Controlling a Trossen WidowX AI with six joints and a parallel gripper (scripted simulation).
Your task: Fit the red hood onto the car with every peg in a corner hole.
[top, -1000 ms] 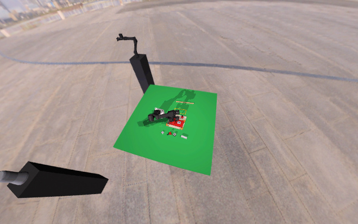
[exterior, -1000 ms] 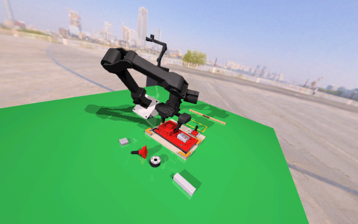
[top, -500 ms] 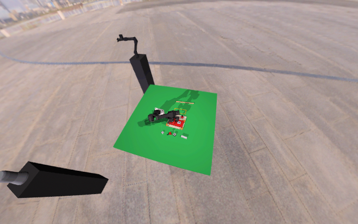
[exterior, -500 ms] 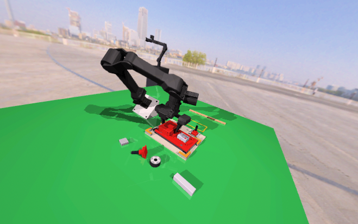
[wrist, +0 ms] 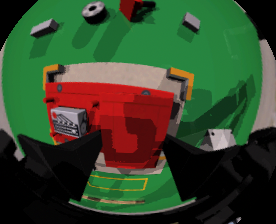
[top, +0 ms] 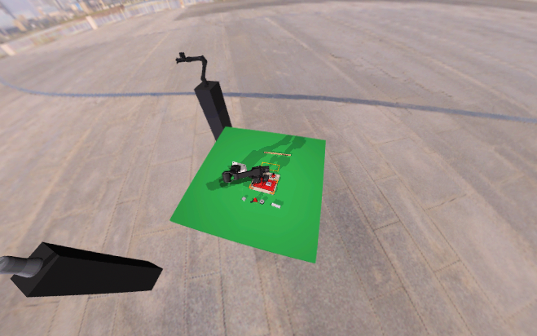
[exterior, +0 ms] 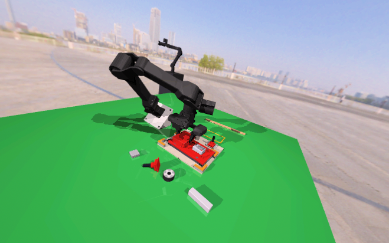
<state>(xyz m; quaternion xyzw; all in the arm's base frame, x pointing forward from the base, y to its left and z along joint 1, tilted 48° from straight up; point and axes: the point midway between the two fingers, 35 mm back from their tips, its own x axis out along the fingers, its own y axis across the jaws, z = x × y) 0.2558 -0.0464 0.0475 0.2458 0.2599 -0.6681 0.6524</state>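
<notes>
Now: the beige jig 5 cm ahead of my gripper tip, 1 cm to the left of it and 2 cm below it. From my gripper tip the other things lie so: grey wheel 8 cm ahead, 19 cm to the right, 3 cm below; then grey engine block 9 cm ahead, 1 cm below; then red hood 1 cm above.
</notes>
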